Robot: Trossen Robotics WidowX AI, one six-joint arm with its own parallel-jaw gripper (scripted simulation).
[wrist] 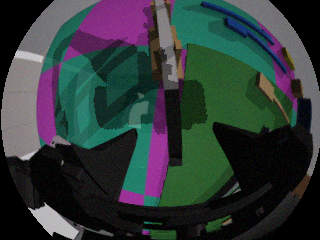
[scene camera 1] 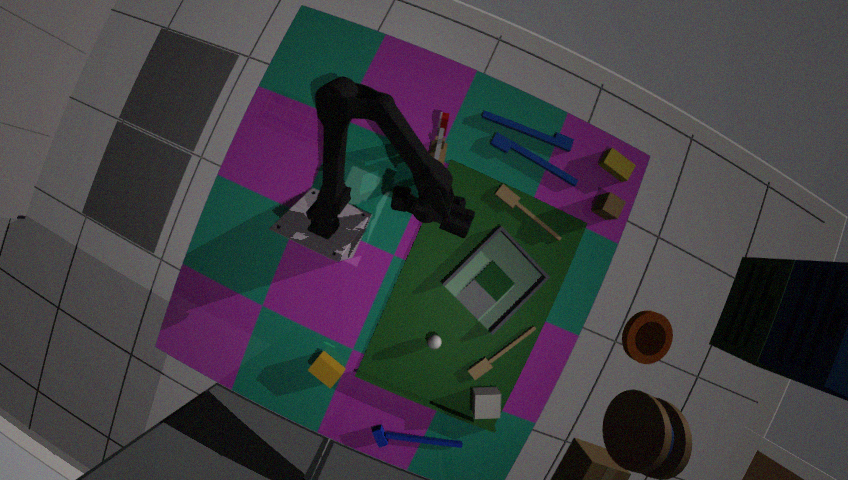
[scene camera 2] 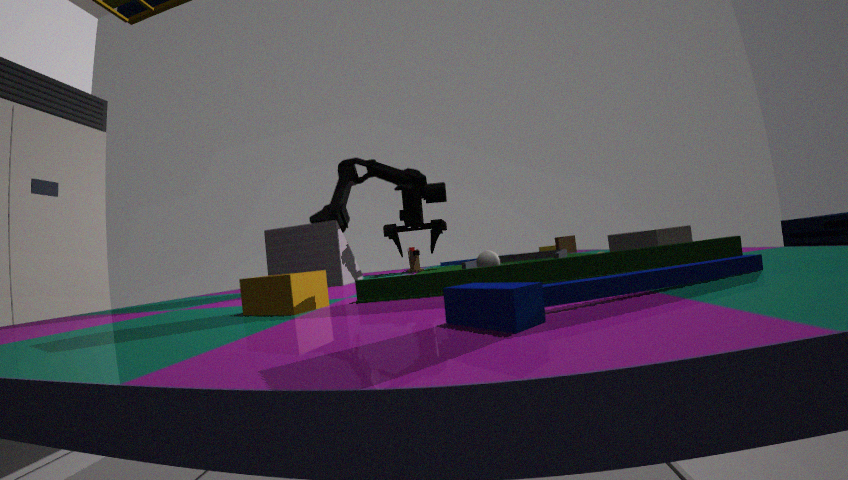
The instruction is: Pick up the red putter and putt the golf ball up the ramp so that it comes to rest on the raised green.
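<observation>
The wrist view shows my gripper, open and holding nothing. A ramp is also present.
</observation>
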